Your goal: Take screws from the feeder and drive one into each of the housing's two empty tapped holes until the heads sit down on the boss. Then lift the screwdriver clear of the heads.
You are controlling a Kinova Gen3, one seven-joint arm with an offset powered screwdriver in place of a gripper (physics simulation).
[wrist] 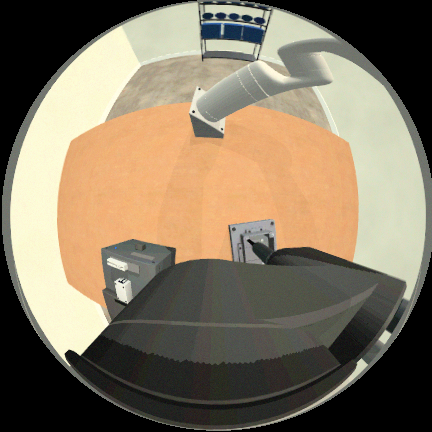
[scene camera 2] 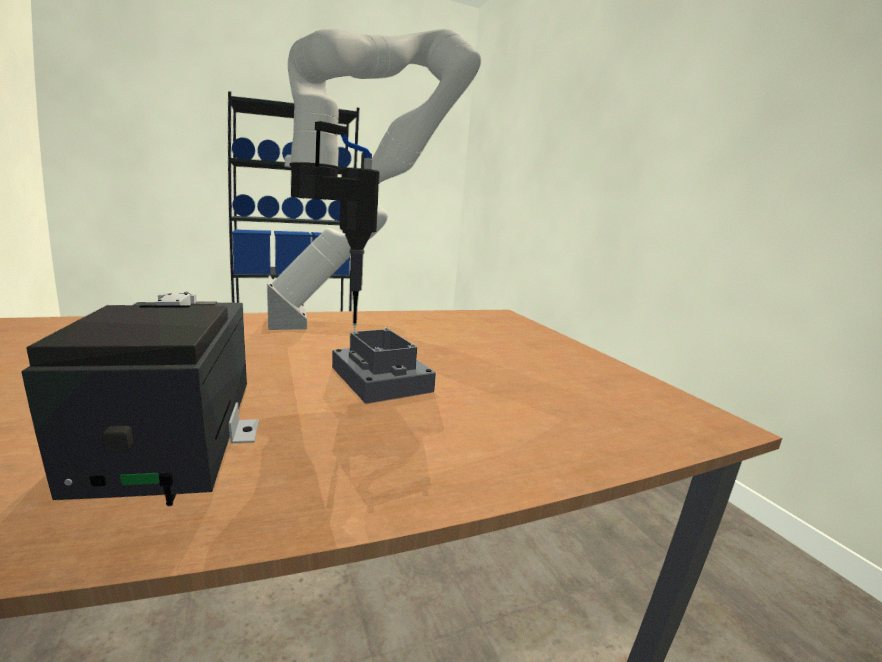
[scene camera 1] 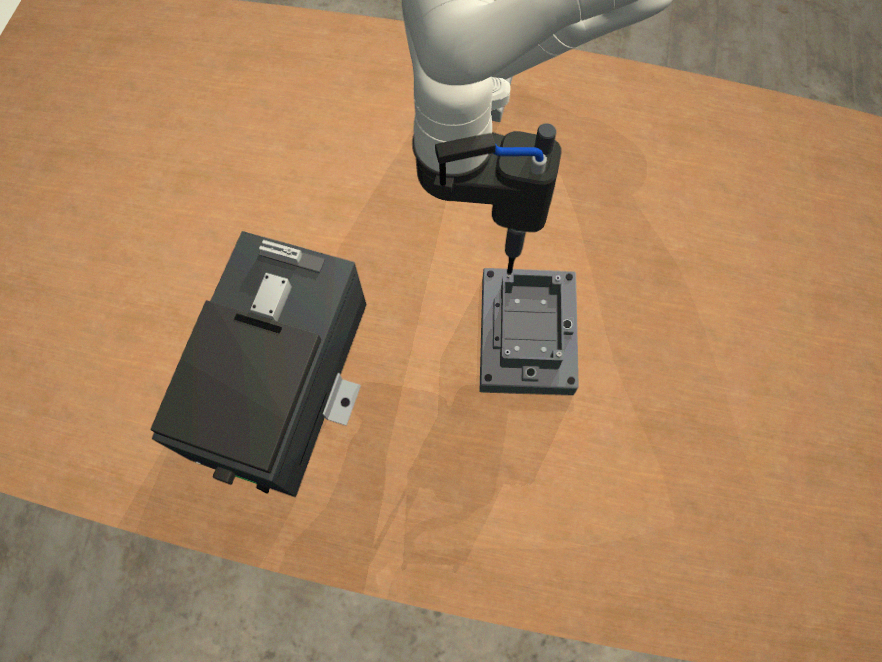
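Observation:
The grey housing [scene camera 1: 532, 362] [scene camera 2: 381, 361] stands open side up on its base plate [scene camera 1: 491, 388] [scene camera 2: 398, 389] [wrist: 233, 245]. It has small bosses at its corners. My screwdriver [scene camera 1: 510, 270] [scene camera 2: 354, 324] [wrist: 249, 241] points down, its bit at the far left corner boss. A small pale screw [scene camera 2: 354, 328] shows at the bit's tip, at about the height of the housing's rim. Whether it touches the hole is too small to tell. The dark screw feeder [scene camera 1: 235, 384] [scene camera 2: 121, 413] [wrist: 162, 256] stands apart to the left. The screwdriver's body hides part of the housing in the wrist view.
A metal bracket [scene camera 1: 343, 402] [scene camera 2: 245, 430] sticks out from the feeder's right side. The arm's base [scene camera 2: 287, 313] [wrist: 209, 131] stands at the back of the wooden table [scene camera 1: 676, 427] [scene camera 2: 569, 427]. A shelf rack [scene camera 2: 231, 185] with blue bins stands behind it.

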